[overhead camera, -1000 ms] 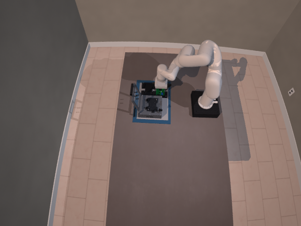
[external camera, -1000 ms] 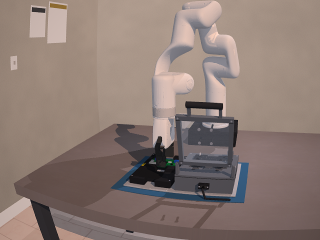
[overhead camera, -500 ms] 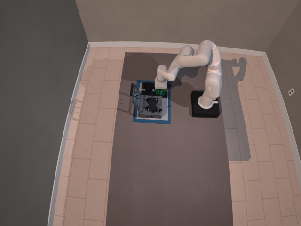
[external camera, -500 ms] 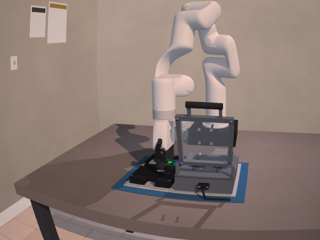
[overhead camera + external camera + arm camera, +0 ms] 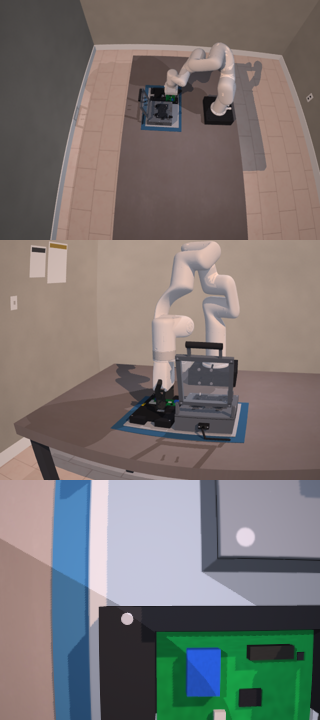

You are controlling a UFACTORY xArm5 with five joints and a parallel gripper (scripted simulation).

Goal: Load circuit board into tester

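Right now the green circuit board is right at my hand. Also, from my hand: clear lid 190 mm ahead, 160 mm to the left, 160 mm above; then nest 70 mm ahead, 170 mm to the left, 50 mm above.
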